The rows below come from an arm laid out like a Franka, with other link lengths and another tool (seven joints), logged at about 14 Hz.
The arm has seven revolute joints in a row. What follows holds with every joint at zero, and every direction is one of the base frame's. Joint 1 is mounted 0.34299 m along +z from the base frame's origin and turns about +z. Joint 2 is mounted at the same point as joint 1 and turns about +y. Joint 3 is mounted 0.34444 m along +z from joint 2 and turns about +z. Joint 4 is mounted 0.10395 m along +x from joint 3 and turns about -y. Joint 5 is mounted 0.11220 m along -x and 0.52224 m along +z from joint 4 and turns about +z. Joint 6 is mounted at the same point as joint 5 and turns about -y. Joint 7 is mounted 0.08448 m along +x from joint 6 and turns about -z. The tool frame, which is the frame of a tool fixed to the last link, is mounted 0.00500 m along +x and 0.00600 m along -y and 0.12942 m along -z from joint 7; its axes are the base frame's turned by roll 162.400, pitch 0.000 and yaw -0.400 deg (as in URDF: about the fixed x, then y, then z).
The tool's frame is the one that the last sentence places.
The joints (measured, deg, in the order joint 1, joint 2, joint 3, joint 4, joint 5, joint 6, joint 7), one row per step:
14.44 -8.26 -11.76 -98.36 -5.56 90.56 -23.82
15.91 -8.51 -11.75 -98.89 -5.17 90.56 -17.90
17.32 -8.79 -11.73 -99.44 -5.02 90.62 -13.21
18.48 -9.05 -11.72 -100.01 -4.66 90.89 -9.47
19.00 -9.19 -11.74 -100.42 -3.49 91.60 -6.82
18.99 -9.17 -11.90 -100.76 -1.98 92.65 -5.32
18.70 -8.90 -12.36 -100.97 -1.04 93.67 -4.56
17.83 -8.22 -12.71 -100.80 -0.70 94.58 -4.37
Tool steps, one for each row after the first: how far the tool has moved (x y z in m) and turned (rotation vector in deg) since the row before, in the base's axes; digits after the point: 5 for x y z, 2 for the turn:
-0.00241 0.01720 -0.00288 0.46 -0.07 -4.42
-0.00281 0.01613 -0.00263 0.20 -0.04 -3.23
-0.00242 0.01372 -0.00280 0.41 -0.11 -2.54
-0.00043 0.00814 -0.00191 1.26 -0.38 -2.13
0.00192 0.00151 -0.00247 1.62 -0.50 -1.68
0.00417 -0.00628 -0.00396 1.03 -0.41 -1.54
0.00679 -0.01250 -0.00460 0.29 -0.37 -1.44

